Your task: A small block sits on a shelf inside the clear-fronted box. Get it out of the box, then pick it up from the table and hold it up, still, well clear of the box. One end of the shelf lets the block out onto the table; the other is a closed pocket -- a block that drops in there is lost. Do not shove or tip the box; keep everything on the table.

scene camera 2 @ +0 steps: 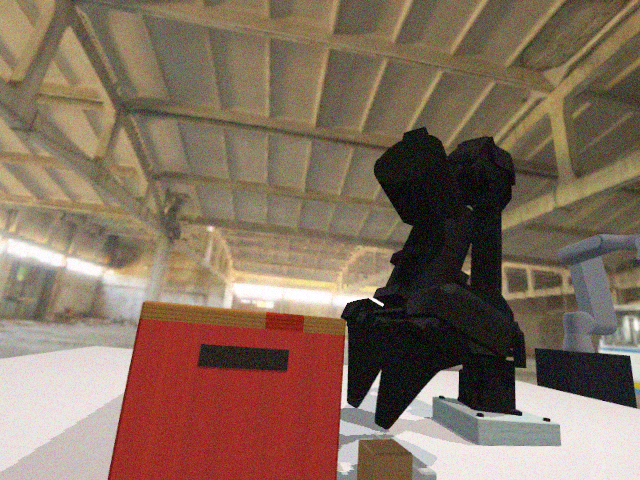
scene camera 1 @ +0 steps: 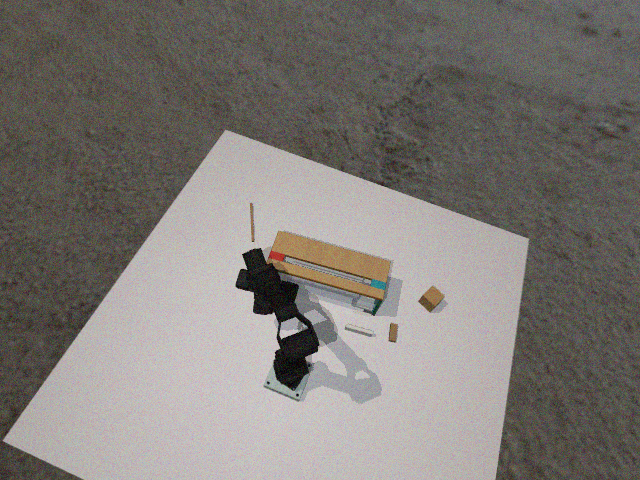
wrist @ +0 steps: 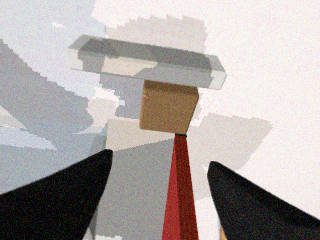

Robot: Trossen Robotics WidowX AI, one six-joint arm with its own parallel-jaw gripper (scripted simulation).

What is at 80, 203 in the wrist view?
My gripper.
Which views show my gripper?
Scene camera 2, scene camera 1 and the wrist view: all of them.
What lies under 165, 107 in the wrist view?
A small tan block.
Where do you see a box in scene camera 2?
At 206, 386
